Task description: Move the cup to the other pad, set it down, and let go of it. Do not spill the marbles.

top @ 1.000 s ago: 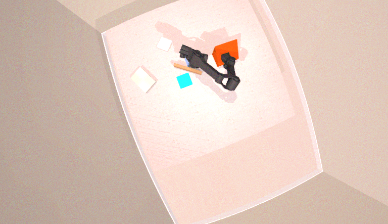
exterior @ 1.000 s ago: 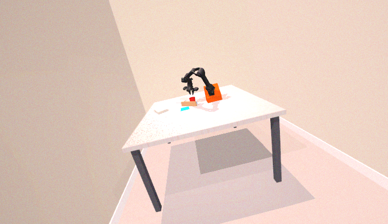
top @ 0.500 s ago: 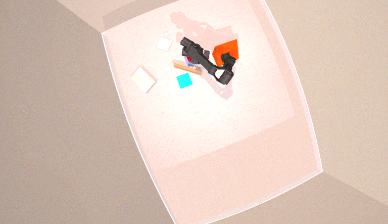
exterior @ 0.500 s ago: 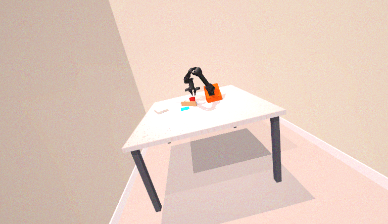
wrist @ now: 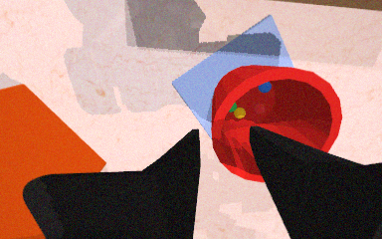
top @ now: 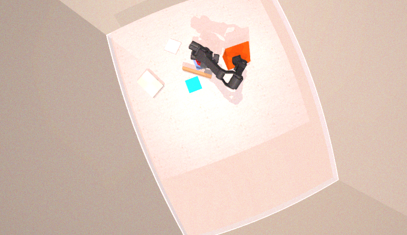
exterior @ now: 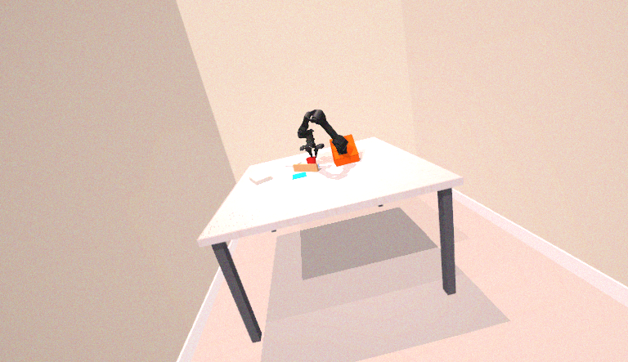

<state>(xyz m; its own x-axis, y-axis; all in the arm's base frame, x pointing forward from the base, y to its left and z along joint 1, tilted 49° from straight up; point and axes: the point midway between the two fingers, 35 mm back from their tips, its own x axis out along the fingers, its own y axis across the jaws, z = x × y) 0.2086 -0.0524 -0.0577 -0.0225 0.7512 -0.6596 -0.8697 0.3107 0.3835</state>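
My gripper tip is 3 cm short of the red cup, 2 cm to the left of it and 3 cm above it. Also, from my gripper tip: wooden bar 8 cm ahead, 6 cm to the left, 5 cm below; then flat white square 18 cm ahead, 22 cm to the right, 7 cm below; then cyan pad 14 cm ahead, 13 cm to the left, 8 cm below.
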